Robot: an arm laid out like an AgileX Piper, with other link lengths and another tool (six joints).
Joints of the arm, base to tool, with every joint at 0 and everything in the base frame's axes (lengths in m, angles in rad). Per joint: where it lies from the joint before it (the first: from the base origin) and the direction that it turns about. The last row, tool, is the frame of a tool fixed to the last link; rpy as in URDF.
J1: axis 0 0 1 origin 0.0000 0.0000 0.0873
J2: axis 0 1 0 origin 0.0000 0.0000 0.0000
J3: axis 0 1 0 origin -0.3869 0.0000 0.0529
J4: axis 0.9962 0 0.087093 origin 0.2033 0.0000 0.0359
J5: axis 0 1 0 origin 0.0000 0.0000 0.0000
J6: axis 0.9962 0 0.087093 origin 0.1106 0.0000 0.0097
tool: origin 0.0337 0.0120 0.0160 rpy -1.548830 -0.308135 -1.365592
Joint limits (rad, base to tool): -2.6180..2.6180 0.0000..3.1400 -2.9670..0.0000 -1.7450..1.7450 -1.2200..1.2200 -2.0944..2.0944
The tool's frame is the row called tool.
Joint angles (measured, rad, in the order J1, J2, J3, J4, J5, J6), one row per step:
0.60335 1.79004 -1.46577 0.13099 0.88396 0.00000
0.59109 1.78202 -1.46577 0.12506 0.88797 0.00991
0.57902 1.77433 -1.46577 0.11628 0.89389 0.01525
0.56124 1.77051 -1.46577 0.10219 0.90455 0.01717
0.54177 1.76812 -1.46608 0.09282 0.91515 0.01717
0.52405 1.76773 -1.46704 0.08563 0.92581 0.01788
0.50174 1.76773 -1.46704 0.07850 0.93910 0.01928
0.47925 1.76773 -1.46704 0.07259 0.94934 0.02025
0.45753 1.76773 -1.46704 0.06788 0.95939 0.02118
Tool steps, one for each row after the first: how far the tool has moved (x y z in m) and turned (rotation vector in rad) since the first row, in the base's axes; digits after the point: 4 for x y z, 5 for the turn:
0.0017 -0.0058 0.0029 0.00064 -0.00327 -0.01925
0.0032 -0.0119 0.0055 -0.00366 -0.00775 -0.03342
0.0064 -0.0201 0.0059 -0.01810 -0.00895 -0.04866
0.0098 -0.0284 0.0060 -0.02994 -0.00708 -0.06504
0.0130 -0.0357 0.0055 -0.04050 -0.00247 -0.08084
0.0167 -0.0448 0.0044 -0.05279 0.00607 -0.10166
0.0205 -0.0537 0.0035 -0.06251 0.01275 -0.12288
0.0238 -0.0623 0.0028 -0.07101 0.02004 -0.14360

